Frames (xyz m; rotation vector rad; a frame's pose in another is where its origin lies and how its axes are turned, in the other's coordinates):
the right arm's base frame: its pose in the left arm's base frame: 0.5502 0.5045 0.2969 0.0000 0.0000 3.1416
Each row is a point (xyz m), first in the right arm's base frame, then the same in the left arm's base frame.
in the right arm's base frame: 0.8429 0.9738 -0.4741
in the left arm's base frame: -0.2927 -0.4693 -0.1772
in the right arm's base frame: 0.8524 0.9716 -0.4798
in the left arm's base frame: -0.3022 -0.4671 -0.1829
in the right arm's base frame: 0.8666 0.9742 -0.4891
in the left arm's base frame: -0.3164 -0.4697 -0.1922
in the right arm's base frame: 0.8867 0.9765 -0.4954
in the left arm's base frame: -0.3365 -0.4720 -0.1985
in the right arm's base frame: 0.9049 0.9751 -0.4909
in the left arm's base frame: -0.3547 -0.4706 -0.1940
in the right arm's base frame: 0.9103 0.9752 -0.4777
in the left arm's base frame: -0.3601 -0.4707 -0.1808
